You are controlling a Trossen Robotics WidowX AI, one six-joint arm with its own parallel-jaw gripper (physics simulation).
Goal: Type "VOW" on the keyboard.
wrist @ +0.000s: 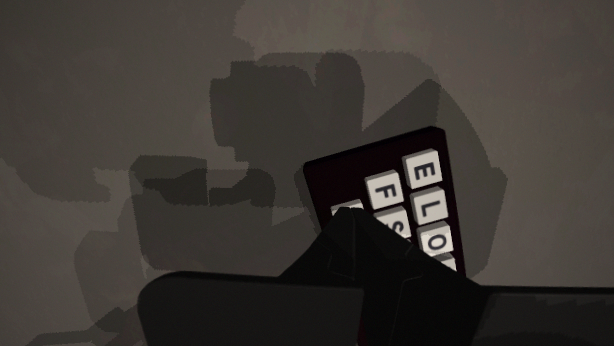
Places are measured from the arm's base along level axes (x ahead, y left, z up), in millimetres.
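Where they show: gripper, between the fingertips: [348, 217].
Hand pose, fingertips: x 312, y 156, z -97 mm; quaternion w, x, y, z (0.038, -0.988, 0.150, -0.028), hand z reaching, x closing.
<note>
Each offset is from my fingertips to the top centre of the thing. Level surfaces: height alone.
The dark keyboard {dy -72, dx +20, dz -11 mm} [345, 172] with white keys lies tilted at the lower right of centre. My gripper [348, 217] is shut and empty. Its tips are over or on a key {dy -7, dx +1, dz -11 mm} [344, 204] at the keyboard's left side; only that key's far edge shows, its letter is hidden, and contact cannot be told. The O key {dy -28, dx +36, dz -11 mm} [436, 241] shows to the right of the fingers, below the L key {dy -10, dx +36, dz -11 mm} [430, 207]. The lower part of the keyboard is hidden behind the fingers. No V or W letter shows.
The E key {dy +7, dx +36, dz -11 mm} [424, 170] stands above L. The F key {dy +2, dx +18, dz -11 mm} [385, 190] and the partly covered S key {dy -15, dx +18, dz -11 mm} [396, 225] form the middle row. Another partly hidden key {dy -46, dx +37, dz -11 mm} [448, 261] is below O. Shadows of the arm fall on the grey table {dz -28 mm} [560, 125].
</note>
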